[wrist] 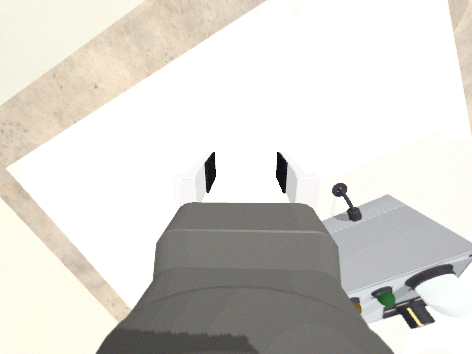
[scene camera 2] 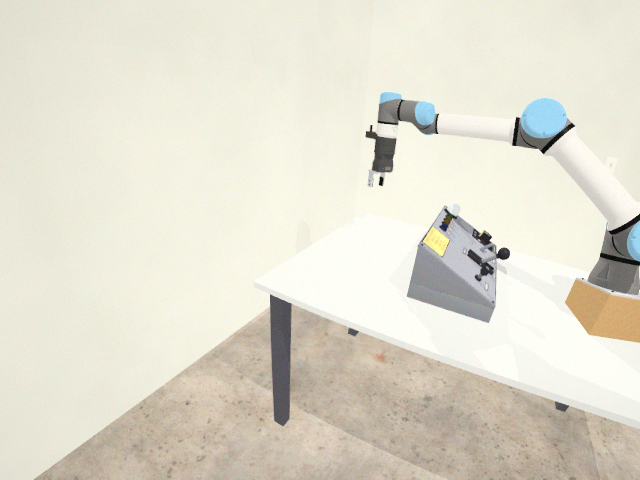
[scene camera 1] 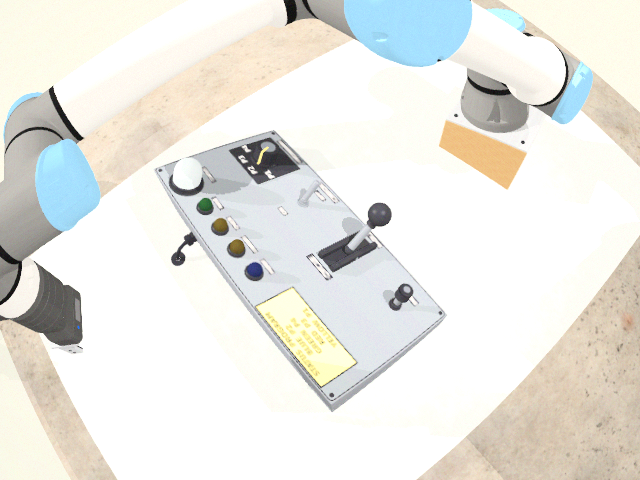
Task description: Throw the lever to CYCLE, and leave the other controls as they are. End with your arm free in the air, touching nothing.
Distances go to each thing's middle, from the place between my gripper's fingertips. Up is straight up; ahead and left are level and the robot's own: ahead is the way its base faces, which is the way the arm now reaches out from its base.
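The grey sloped control panel (scene camera 1: 332, 316) is there, 2 cm to the left of my hand, 14 cm below it and 36 cm behind it. I also see the lever (scene camera 1: 379, 214), which is 7 cm to the left of my hand, 11 cm lower than it and 48 cm behind it.
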